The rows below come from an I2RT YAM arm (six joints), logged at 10 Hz.
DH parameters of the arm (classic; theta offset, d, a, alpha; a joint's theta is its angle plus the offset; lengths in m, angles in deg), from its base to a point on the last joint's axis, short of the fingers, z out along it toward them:
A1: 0 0.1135 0.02 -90
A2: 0 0 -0.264 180
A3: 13.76 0 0.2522 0
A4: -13.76 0 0.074 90
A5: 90 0 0 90
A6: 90 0.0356 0 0
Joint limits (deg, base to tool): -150..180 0..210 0..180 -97..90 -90..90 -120..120
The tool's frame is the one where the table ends.
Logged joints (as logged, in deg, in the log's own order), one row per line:
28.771 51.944 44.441 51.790 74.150 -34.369
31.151 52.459 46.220 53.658 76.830 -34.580
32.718 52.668 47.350 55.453 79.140 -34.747
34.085 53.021 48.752 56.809 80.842 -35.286
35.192 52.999 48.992 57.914 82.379 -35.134
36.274 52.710 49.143 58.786 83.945 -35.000
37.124 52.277 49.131 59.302 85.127 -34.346
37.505 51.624 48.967 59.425 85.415 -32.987
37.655 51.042 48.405 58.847 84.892 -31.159
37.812 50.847 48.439 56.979 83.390 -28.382
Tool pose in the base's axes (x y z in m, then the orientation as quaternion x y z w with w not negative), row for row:
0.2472 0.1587 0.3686 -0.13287 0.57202 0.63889 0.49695
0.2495 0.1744 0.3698 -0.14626 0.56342 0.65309 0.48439
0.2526 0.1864 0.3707 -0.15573 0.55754 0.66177 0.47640
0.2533 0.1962 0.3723 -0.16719 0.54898 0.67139 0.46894
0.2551 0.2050 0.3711 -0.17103 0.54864 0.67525 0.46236
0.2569 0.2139 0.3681 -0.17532 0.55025 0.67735 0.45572
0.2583 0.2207 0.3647 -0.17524 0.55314 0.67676 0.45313
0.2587 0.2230 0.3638 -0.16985 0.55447 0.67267 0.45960
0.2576 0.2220 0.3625 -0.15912 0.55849 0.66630 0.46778
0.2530 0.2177 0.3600 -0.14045 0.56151 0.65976 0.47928
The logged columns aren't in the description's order. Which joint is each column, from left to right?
Columns, left to right: A1, A6, A4, A3, A2, A5.
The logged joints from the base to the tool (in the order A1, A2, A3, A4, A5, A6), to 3 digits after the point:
28.771 74.150 51.790 44.441 -34.369 51.944
31.151 76.830 53.658 46.220 -34.580 52.459
32.718 79.140 55.453 47.350 -34.747 52.668
34.085 80.842 56.809 48.752 -35.286 53.021
35.192 82.379 57.914 48.992 -35.134 52.999
36.274 83.945 58.786 49.143 -35.000 52.710
37.124 85.127 59.302 49.131 -34.346 52.277
37.505 85.415 59.425 48.967 -32.987 51.624
37.655 84.892 58.847 48.405 -31.159 51.042
37.812 83.390 56.979 48.439 -28.382 50.847

